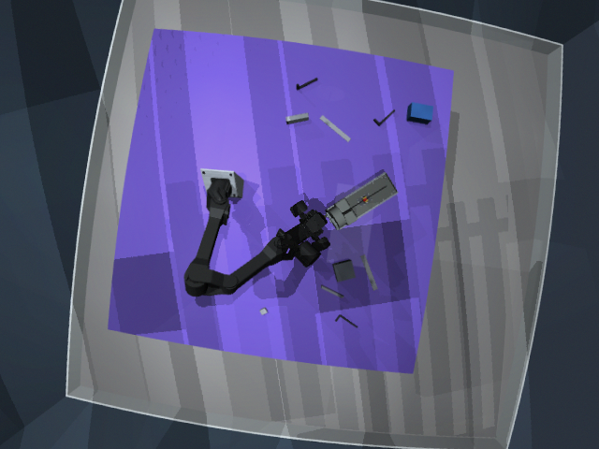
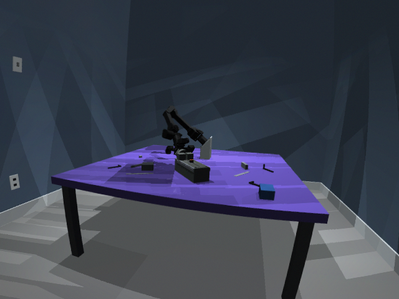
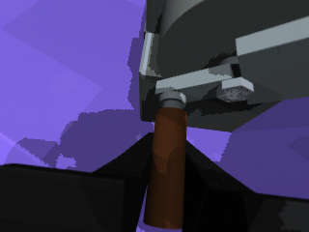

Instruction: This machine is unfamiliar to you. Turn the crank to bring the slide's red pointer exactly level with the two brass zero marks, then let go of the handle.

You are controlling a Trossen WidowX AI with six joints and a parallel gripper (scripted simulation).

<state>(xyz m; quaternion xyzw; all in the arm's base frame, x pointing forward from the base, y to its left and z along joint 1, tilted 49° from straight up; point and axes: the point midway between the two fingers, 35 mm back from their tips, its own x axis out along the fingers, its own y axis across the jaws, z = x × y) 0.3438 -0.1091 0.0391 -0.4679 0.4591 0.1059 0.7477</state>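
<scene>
My gripper tip is 150 mm short of the red pointer, 80 mm to the right of it and 30 mm below it. The rest, counted from my gripper tip: dark block 390 mm to the left, 120 mm behind, 30 mm below; then brown crank handle 20 mm above, 10 mm to the right, 10 mm behind; then grey block 200 mm to the right, 100 mm ahead, 30 mm below.
</scene>
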